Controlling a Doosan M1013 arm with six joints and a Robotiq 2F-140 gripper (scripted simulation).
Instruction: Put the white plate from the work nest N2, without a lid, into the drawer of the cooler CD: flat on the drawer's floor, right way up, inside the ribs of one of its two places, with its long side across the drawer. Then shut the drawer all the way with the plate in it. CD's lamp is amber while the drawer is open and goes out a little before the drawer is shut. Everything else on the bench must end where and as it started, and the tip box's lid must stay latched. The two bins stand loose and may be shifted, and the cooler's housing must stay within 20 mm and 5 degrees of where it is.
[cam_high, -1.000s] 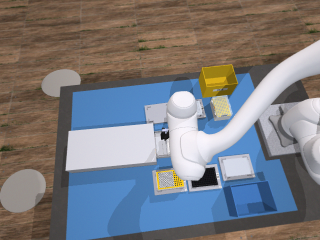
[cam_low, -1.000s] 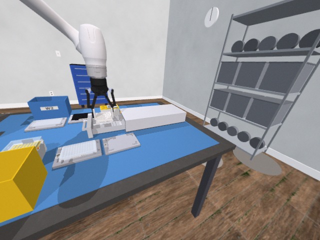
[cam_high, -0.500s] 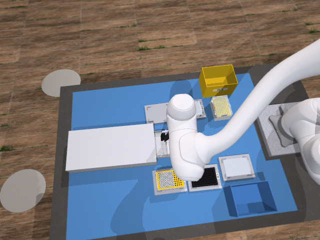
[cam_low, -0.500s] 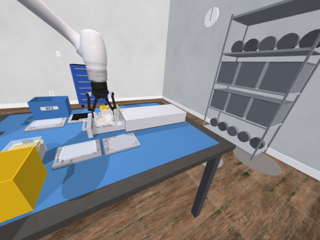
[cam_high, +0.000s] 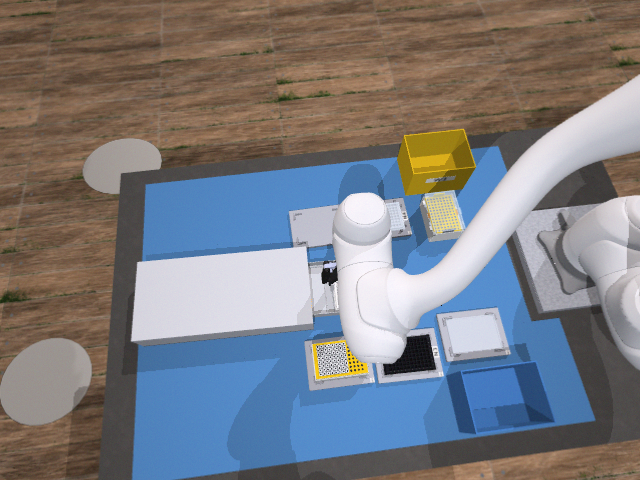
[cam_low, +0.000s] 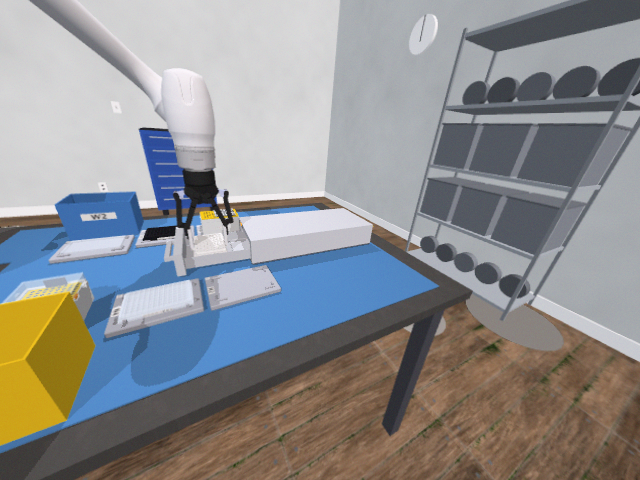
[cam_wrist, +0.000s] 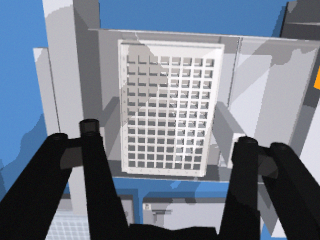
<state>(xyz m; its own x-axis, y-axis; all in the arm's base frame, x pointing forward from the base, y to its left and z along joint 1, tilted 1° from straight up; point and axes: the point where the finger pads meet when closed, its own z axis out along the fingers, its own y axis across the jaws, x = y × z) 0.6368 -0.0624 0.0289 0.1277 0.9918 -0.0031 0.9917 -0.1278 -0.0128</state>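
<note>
Right now my hand is 30 mm short of the drawer and 40 mm above it. From my hand the other things lie so: black plate: 100 mm behind, 200 mm to the left, 40 mm below; then white plate: 20 mm below; then yellow tip box: 60 mm ahead, 180 mm to the left, 10 mm below.
</note>
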